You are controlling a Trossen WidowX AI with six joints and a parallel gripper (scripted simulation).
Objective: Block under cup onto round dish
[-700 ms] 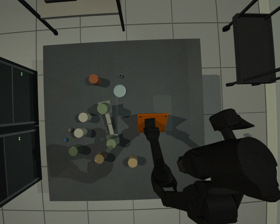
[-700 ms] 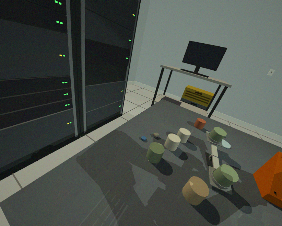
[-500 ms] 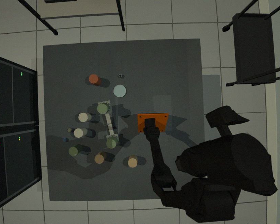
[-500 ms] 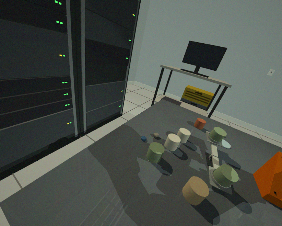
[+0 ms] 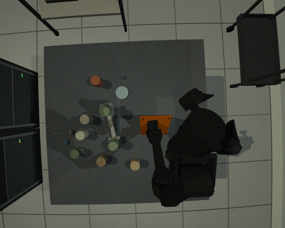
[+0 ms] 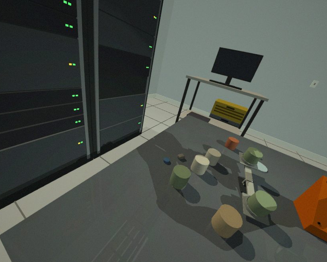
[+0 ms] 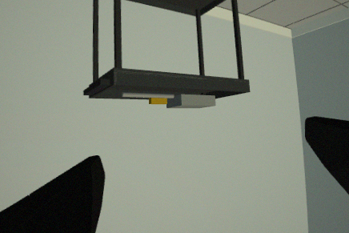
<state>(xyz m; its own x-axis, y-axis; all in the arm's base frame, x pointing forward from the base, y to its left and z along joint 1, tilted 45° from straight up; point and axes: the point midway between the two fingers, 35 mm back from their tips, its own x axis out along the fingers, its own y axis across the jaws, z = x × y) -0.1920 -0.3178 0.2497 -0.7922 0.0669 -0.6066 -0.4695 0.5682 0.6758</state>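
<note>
Right now the pale green block is 500 mm below my gripper tip, 470 mm ahead of it and 180 mm to the left of it. Round my gripper tip: pale blue round dish (530 mm below, 380 mm ahead, 200 mm to the right); then balance beam (500 mm below, 480 mm ahead, 50 mm to the left); then green cup (490 mm ahead, 430 mm below, 90 mm to the right).
</note>
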